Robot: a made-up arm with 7 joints. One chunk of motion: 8 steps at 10 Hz.
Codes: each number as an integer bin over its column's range. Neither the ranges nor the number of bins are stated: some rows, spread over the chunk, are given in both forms.
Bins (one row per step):
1: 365 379 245 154 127 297 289
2: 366 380 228 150 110 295 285
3: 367 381 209 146 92 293 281
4: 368 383 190 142 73 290 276
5: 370 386 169 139 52 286 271
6: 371 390 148 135 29 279 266
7: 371 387 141 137 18 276 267
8: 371 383 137 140 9 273 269
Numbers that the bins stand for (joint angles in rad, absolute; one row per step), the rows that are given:
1: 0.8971 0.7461 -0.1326 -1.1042 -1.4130 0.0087 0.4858
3: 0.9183 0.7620 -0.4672 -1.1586 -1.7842 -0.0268 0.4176
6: 0.9605 0.8339 -1.0343 -1.2333 -2.4524 -0.1512 0.2896
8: 0.9605 0.7780 -1.1365 -1.1993 -2.6645 -0.2045 0.3152
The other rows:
2: 0.9077 0.7541 -0.2906 -1.1314 -1.5933 -0.0091 0.4517
4: 0.9288 0.7780 -0.6439 -1.1857 -1.9857 -0.0535 0.3749
5: 0.9500 0.8020 -0.8391 -1.2061 -2.2085 -0.0890 0.3323
7: 0.9605 0.8099 -1.0993 -1.2197 -2.5691 -0.1779 0.2981

